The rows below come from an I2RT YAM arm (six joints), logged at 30 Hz.
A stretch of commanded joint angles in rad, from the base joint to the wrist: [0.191 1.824 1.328 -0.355 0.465 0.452]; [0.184 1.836 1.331 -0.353 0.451 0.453]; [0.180 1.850 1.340 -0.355 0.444 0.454]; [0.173 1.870 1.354 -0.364 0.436 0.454]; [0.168 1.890 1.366 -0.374 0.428 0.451]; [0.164 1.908 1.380 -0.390 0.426 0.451]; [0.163 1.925 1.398 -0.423 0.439 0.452]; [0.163 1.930 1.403 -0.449 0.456 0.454]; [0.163 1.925 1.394 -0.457 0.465 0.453]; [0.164 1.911 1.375 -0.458 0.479 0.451]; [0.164 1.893 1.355 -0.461 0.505 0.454]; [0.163 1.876 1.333 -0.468 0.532 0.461]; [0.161 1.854 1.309 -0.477 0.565 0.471]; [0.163 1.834 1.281 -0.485 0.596 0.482]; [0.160 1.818 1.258 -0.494 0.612 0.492]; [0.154 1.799 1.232 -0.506 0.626 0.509]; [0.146 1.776 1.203 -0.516 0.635 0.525]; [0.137 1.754 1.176 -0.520 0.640 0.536]
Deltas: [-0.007 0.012 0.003 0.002 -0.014 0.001]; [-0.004 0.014 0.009 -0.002 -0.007 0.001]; [-0.007 0.020 0.014 -0.009 -0.008 0.000]; [-0.005 0.020 0.012 -0.010 -0.008 -0.003]; [-0.004 0.018 0.014 -0.016 -0.002 0.000]; [-0.001 0.017 0.018 -0.033 0.013 0.001]; [0.000 0.005 0.005 -0.026 0.017 0.002]; [0.000 -0.005 -0.009 -0.008 0.009 -0.001]; [0.001 -0.014 -0.019 -0.001 0.014 -0.002]; [0.000 -0.018 -0.020 -0.003 0.026 0.003]; [-0.001 -0.017 -0.022 -0.007 0.027 0.007]; [-0.002 -0.022 -0.024 -0.009 0.033 0.010]; [0.002 -0.020 -0.028 -0.008 0.031 0.011]; [-0.003 -0.016 -0.023 -0.009 0.016 0.010]; [-0.006 -0.019 -0.026 -0.012 0.014 0.017]; [-0.008 -0.023 -0.029 -0.010 0.009 0.016]; [-0.009 -0.022 -0.027 -0.004 0.005 0.011]
